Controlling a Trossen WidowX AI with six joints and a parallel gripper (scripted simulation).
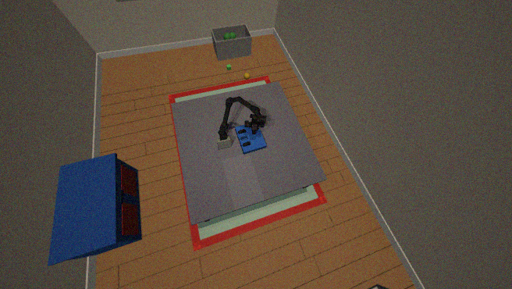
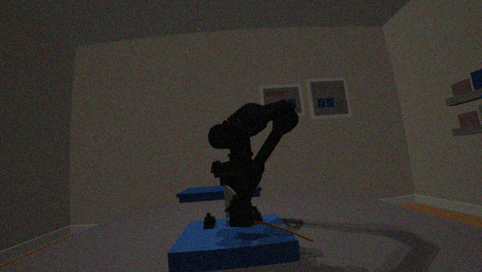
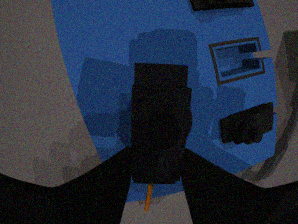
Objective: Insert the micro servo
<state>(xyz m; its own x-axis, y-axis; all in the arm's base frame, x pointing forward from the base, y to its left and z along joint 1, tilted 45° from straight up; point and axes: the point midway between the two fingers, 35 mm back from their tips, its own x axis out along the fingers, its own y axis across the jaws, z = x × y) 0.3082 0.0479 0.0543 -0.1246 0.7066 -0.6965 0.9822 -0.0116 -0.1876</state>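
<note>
Now: the blue robot deck 40 mm to the right of my gripper tip and 90 mm below it.
</note>
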